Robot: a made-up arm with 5 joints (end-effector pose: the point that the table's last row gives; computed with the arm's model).
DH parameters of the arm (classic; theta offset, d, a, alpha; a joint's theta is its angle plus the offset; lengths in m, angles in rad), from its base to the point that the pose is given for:
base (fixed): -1.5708 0.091 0 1.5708
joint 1: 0 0.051 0.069 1.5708
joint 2: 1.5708 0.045 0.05 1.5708
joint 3: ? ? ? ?
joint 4: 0 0.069 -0.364 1.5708
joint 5: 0 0.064 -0.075 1.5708
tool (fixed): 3.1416 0.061 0 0
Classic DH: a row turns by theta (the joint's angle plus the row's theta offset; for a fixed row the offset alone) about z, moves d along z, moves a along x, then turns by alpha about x.
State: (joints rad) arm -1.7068 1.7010 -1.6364 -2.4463 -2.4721
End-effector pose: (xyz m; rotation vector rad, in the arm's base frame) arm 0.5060 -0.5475 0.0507 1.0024 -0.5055 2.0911
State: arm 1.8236 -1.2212 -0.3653 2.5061 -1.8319
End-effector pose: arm -0.3959 0.2586 0.8254 -0.4412 -0.0693 -1.7876
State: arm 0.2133 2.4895 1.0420 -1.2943 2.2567
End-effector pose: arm 0.3558 -0.4491 -0.0830 -1.7570 -1.4166 0.7118
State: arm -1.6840 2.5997 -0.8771 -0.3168 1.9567
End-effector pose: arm 0.2009 0.0309 -0.1703 -0.2693 1.0000 -1.8200
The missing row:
joint 3: 0 -0.27 0.361 -1.5708
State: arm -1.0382 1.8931 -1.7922 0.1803 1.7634
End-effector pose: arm 0.1080 -0.0779 0.0413 0.6223 1.1058 -1.5524
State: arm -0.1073 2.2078 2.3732 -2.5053 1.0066
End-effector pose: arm 0.1573 -0.6242 -0.4650 -1.1545 0.8466 0.8689
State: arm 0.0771 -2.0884 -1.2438 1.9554 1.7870
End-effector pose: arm 0.0386 -0.2448 0.5639 -0.7921 -2.0542 1.2551
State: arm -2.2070 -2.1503 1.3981 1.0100 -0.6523
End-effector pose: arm 0.0857 0.1781 0.2269 -2.1759 1.2568 -1.3161
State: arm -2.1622 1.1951 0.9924 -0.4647 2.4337
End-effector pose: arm 0.2418 0.0794 0.2589 -0.5430 -1.5716 -1.7390
